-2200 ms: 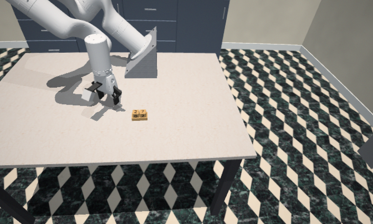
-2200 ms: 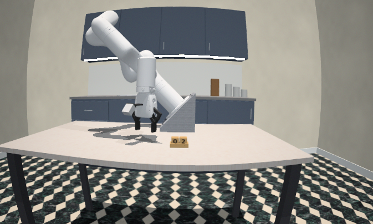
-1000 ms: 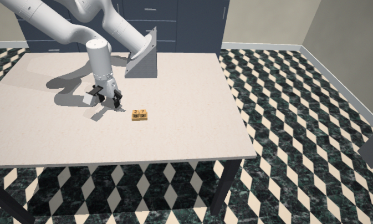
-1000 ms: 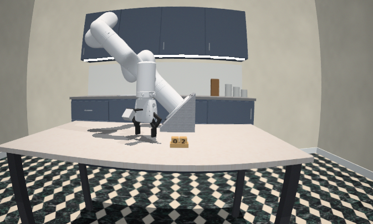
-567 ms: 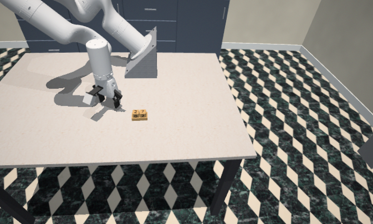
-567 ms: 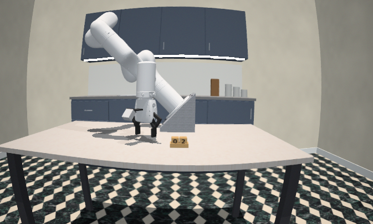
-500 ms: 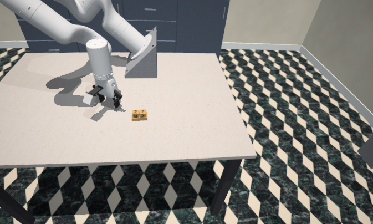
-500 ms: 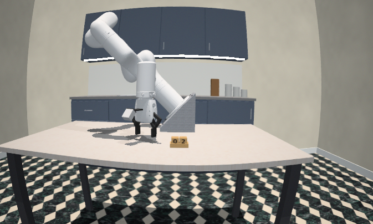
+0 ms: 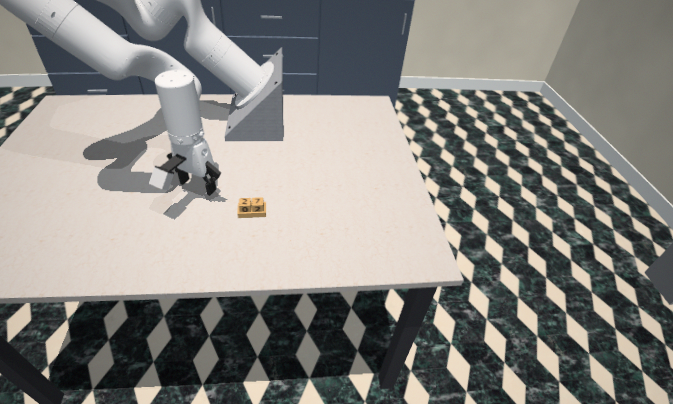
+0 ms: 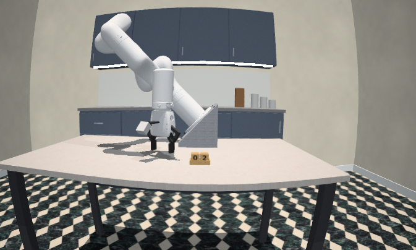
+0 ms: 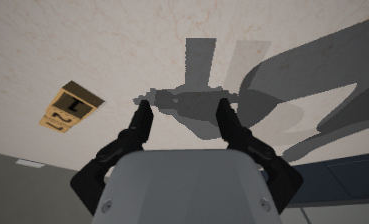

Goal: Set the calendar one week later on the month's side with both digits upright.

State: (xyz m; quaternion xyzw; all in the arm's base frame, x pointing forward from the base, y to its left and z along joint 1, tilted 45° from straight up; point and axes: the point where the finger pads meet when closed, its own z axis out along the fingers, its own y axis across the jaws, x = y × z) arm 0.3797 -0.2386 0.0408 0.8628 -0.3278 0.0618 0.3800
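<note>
Now: the wooden tray 9 cm ahead of my hand, 14 cm to the left of it and 3 cm below it.
</note>
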